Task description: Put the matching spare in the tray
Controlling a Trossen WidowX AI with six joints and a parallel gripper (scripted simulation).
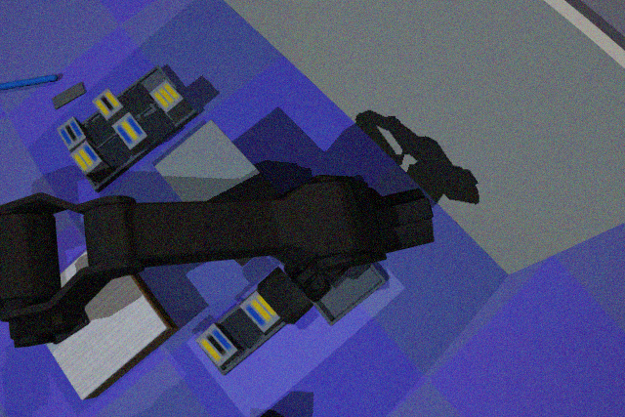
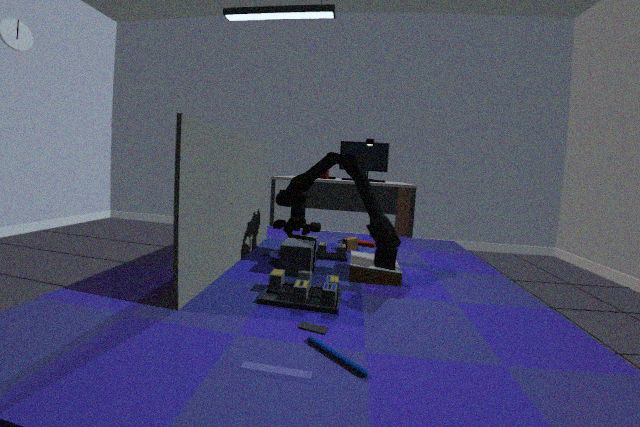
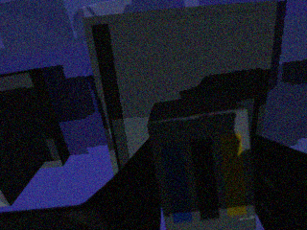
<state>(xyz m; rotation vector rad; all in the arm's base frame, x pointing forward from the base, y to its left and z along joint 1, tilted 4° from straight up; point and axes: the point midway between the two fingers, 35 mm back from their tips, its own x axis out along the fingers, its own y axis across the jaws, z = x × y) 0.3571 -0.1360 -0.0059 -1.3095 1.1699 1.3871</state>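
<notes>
Right now the dark flat tray is 2 cm below my gripper tip. From my gripper tip the other things lie so: tall dark panel: 16 cm ahead, 19 cm to the left, 20 cm above; then small rack: 15 cm behind, 1 cm to the right, 2 cm below; then mounted unit: 7 cm behind, 17 cm to the left, 2 cm above.
</notes>
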